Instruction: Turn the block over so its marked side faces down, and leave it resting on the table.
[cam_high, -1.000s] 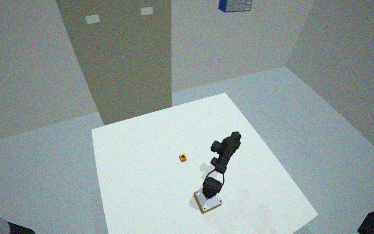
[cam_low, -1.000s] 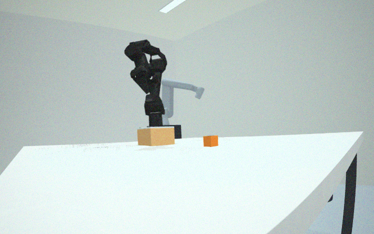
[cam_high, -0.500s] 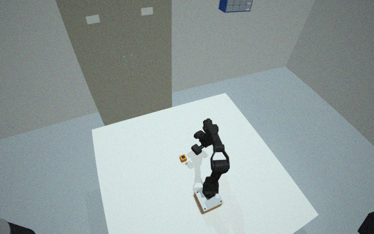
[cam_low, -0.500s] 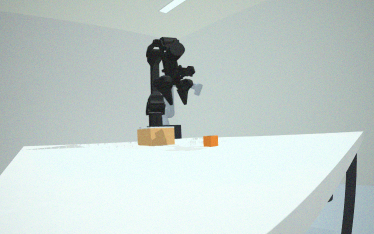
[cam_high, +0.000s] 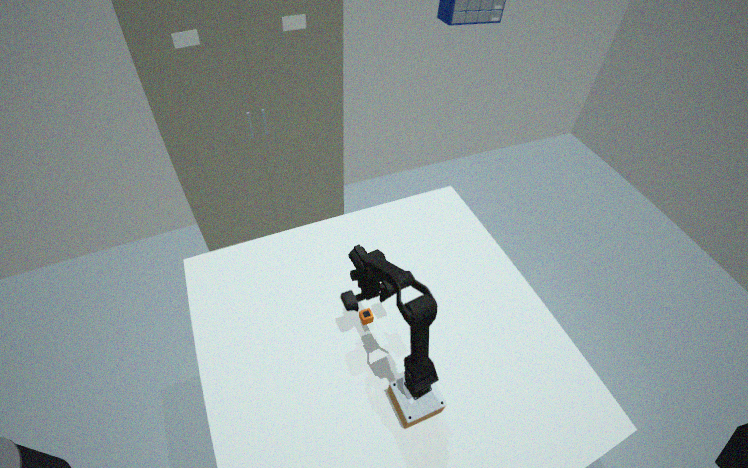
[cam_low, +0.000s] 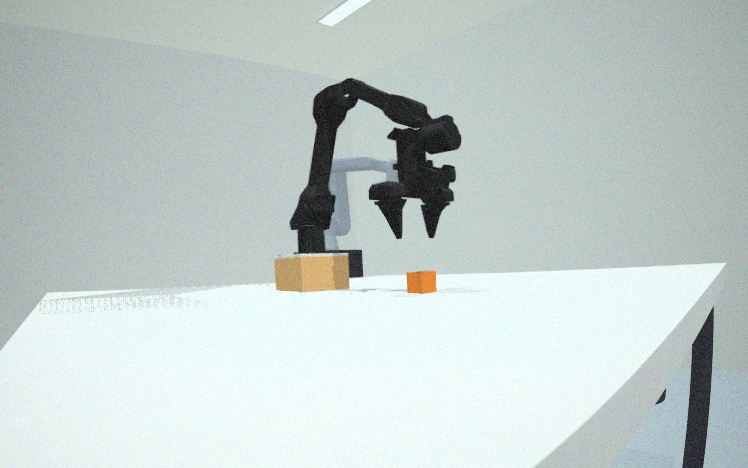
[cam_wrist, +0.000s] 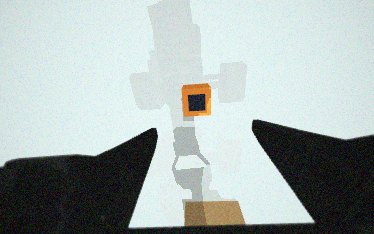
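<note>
Right now my gripper tip is 70 mm above the orange block and 10 mm short of it.
</note>
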